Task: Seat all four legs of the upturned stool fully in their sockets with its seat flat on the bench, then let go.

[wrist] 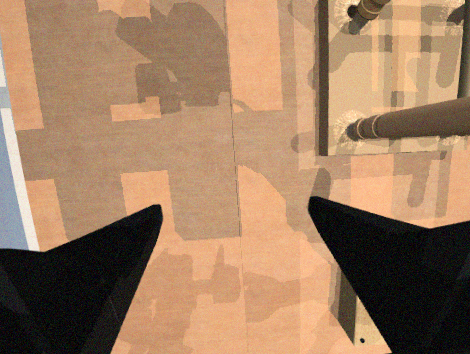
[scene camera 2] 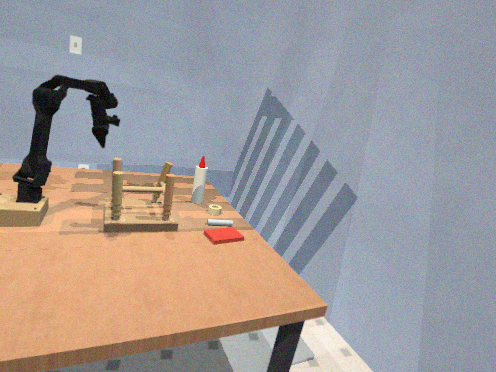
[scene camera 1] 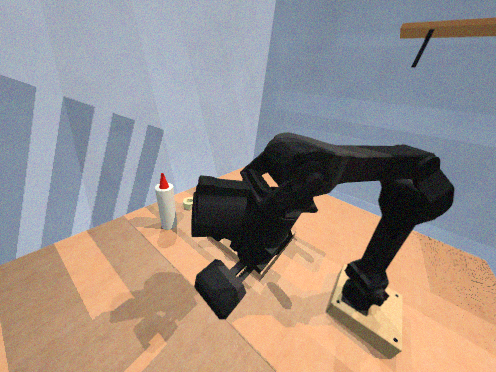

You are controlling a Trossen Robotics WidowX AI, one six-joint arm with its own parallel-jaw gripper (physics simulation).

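Seen in the pictures: gripper, fingertip midpoint: [wrist: 236,207] [scene camera 2: 103,145] [scene camera 1: 239,278]; arm's base at its link origin: [scene camera 2: 28,199] [scene camera 1: 355,298].
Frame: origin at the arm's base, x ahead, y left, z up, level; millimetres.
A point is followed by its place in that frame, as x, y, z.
The upturned stool's seat [scene camera 2: 140,226] @[365, -160, -34] [wrist: 345,90] @[353, 73, -23] lies on the bench with its underside up. In scene camera 2, a back left leg [scene camera 2: 117,164] @[286, 42, 142], a front left leg [scene camera 2: 117,195] @[282, -136, 76] and a front right leg [scene camera 2: 169,197] @[463, -141, 76] stand about upright. The back right leg [scene camera 2: 164,175] @[475, 38, 109] leans to the right. A rung [scene camera 2: 142,189] @[378, -43, 70] runs between the legs. How deep each leg sits in its socket cannot be told. My gripper [scene camera 2: 103,144] @[237, 262, 168] [wrist: 236,207] @[237, 262, 168] is open and empty, high above the bench; in the wrist view the seat and a leg [wrist: 415,120] @[288, 75, 96] are to its upper right. The arm hides most of the stool in scene camera 1.
A white bottle with a red tip [scene camera 1: 166,207] @[651, 169, 58] [scene camera 2: 199,185] @[668, 125, 43] stands beyond the stool, near the bench edge. A pale ring [scene camera 2: 215,213] @[716, -16, -45], a light cylinder [scene camera 2: 220,222] @[697, -127, -39] and a flat red block [scene camera 2: 224,235] @[668, -246, -38] lie right of the stool in scene camera 2. The arm's base plate [scene camera 1: 365,325] @[-31, 57, -2] [scene camera 2: 22,216] @[1, -102, -18] is on the other side.
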